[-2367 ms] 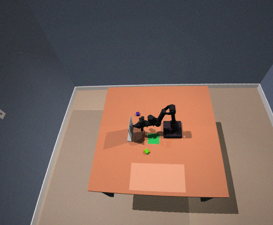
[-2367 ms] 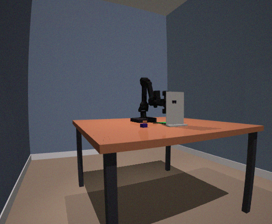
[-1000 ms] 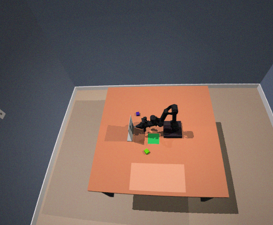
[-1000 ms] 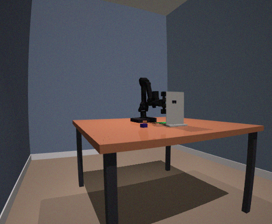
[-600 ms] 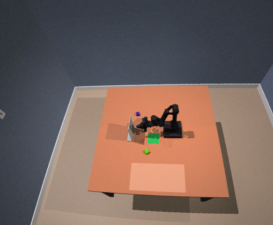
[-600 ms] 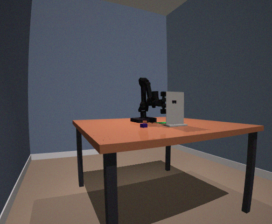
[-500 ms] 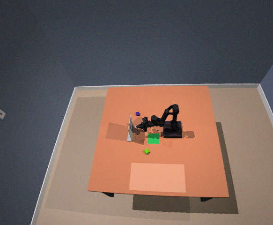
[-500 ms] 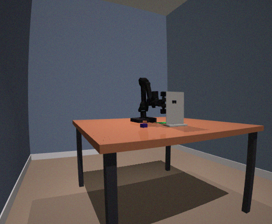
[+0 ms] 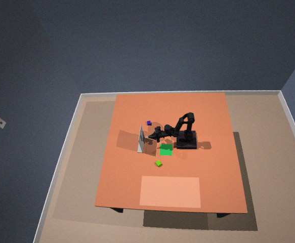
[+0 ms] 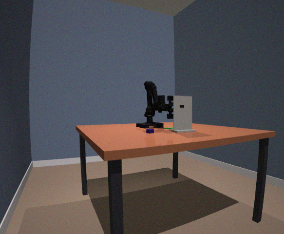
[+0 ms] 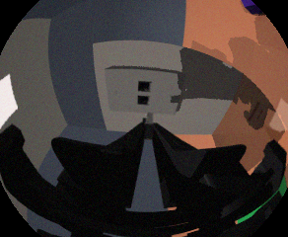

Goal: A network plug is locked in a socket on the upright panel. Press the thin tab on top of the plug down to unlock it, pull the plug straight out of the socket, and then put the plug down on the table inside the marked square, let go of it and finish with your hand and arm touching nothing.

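Now: gripper tip 160 mm past the green marked square, 30 mm to the right of it and 180 mm above it. Also, from my gripper tip: white upright panel: 70 mm ahead, 10 mm to the right, 60 mm below.
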